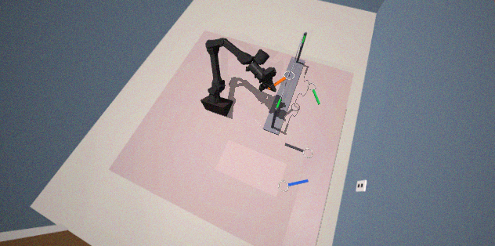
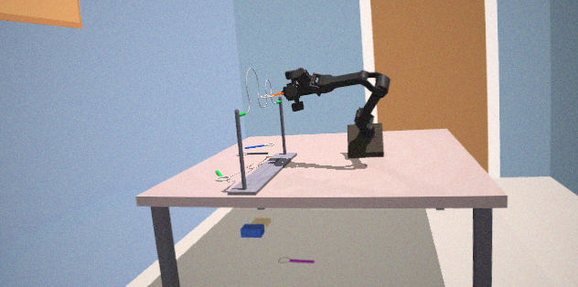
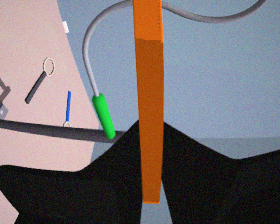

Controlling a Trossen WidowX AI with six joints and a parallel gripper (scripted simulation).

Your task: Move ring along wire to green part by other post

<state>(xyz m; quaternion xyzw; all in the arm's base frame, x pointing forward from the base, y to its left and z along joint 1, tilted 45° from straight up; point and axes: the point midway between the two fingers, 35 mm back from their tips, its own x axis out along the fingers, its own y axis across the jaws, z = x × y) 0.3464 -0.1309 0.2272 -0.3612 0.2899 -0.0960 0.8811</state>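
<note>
Now: the orange-handled ring 90 mm to the left of my gripper tip and 20 mm ahead of it. Round my gripper tip: green-handled ring: 320 mm below, 260 mm to the left, 260 mm ahead; then dark-handled ring: 320 mm below, 230 mm ahead, 190 mm to the right; then blue-handled ring: 410 mm to the right, 320 mm below, 210 mm ahead.
</note>
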